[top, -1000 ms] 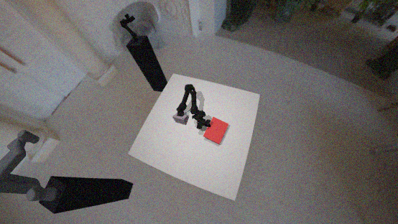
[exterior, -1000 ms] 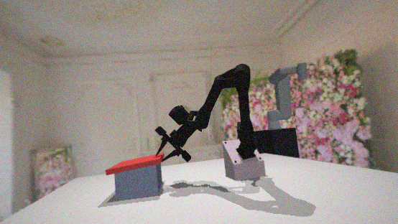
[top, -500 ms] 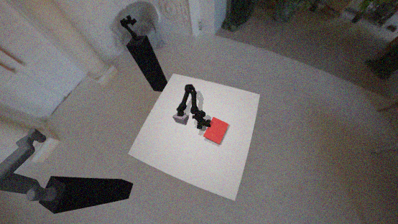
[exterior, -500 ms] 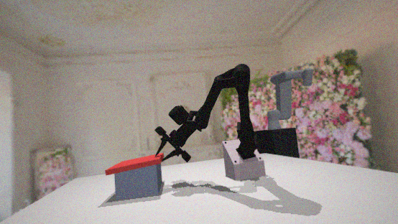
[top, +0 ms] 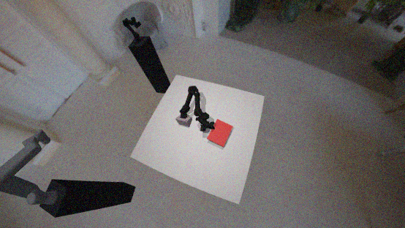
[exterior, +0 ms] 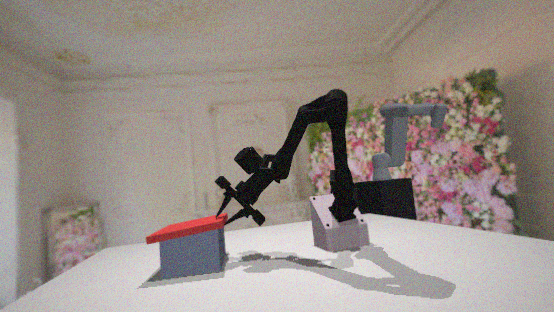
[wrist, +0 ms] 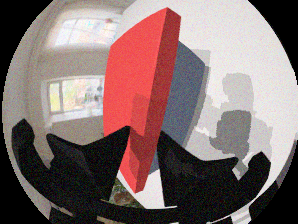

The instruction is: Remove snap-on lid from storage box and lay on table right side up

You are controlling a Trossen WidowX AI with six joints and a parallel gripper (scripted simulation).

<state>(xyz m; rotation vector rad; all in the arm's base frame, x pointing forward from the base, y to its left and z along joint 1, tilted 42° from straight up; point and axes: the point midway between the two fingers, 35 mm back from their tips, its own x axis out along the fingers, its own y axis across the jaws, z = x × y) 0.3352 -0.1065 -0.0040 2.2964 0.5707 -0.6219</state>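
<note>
Now: gripper tip 7 cm short of the red lid and 2 cm to the left of it. The rest, counted from my gripper tip: storage box 7 cm ahead, 2 cm to the right, 6 cm below.
</note>
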